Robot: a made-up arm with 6 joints.
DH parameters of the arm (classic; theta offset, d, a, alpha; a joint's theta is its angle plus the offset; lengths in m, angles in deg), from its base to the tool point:
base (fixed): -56.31 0 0.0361 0
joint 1: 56.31 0.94 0.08 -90
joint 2: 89.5 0 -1.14 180
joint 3: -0.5 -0.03 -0.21 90
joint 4: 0 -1.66 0.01 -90
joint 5: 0 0.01 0 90
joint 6: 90 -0.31 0.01 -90
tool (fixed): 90 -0.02 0 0
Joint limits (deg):
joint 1: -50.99..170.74
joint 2: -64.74..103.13
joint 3: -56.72..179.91
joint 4: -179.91..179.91
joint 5: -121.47..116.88
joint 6: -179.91..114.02
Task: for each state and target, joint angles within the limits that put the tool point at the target. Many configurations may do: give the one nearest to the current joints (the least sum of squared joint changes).
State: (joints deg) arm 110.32 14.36 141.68 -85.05 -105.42 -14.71
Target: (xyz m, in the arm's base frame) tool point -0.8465 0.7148 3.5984
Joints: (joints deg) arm 122.13 32.72 104.14 -83.00 -72.13 -14.04
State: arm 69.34 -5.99 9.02 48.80 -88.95 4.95
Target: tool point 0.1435 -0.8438 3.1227
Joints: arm 81.73 -58.60 25.81 54.61 -97.54 4.98
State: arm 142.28 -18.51 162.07 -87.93 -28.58 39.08
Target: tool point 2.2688 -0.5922 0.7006
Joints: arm 170.17 -41.96 166.56 -88.07 -23.29 39.39
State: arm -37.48 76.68 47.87 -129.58 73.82 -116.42
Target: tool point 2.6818 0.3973 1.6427
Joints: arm 13.26 52.56 52.06 -133.09 80.75 -116.92
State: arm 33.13 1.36 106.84 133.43 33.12 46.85
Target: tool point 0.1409 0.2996 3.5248
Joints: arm 28.86 43.53 149.77 130.68 53.89 48.38
